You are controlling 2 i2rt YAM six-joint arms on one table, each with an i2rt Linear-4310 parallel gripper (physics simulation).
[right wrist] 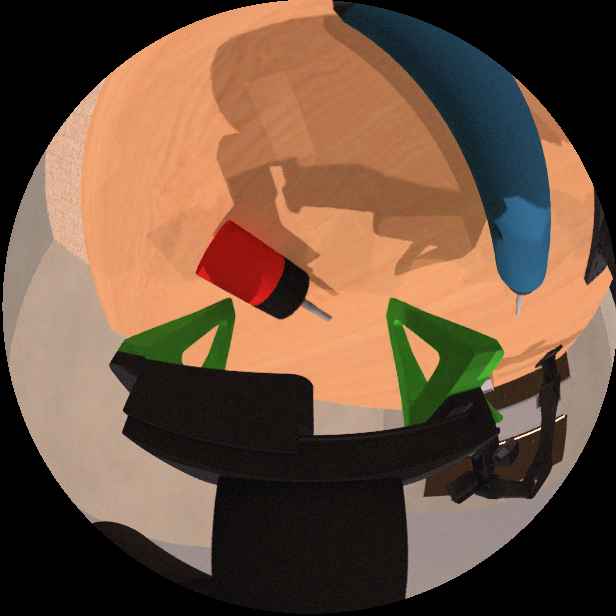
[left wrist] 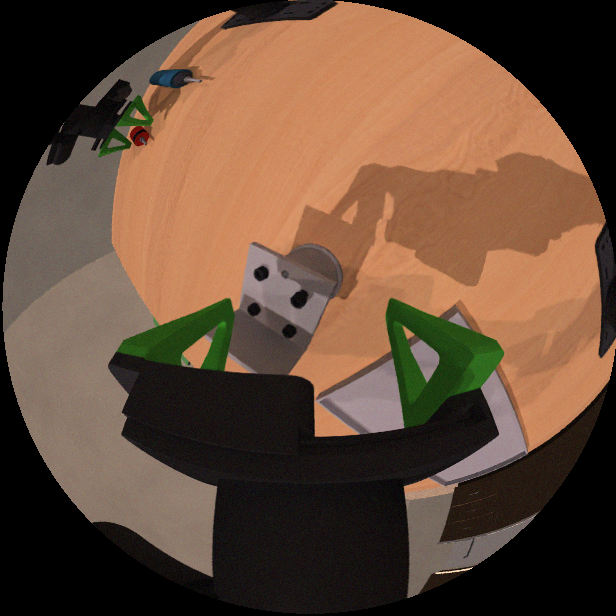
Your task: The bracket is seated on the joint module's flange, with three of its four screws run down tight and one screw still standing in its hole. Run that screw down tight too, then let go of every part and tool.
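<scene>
In the left wrist view the grey bracket (left wrist: 276,310) sits on the round joint module (left wrist: 318,270) on the wooden table, with dark screw heads on its face; one screw (left wrist: 299,298) looks larger and stands higher. My left gripper (left wrist: 310,321) is open and empty just in front of the bracket. In the right wrist view a red-handled driver (right wrist: 255,272) lies on the table just ahead of my open, empty right gripper (right wrist: 310,313). A blue-handled driver (right wrist: 488,143) lies to its right. Both drivers and the right gripper (left wrist: 123,127) also show far off in the left wrist view.
A flat grey plate (left wrist: 436,402) lies at the table's near edge under my left gripper's right finger. Dark fixtures sit at the table's far edge (left wrist: 275,11) and right edge (left wrist: 606,287). The table edge runs close behind both grippers.
</scene>
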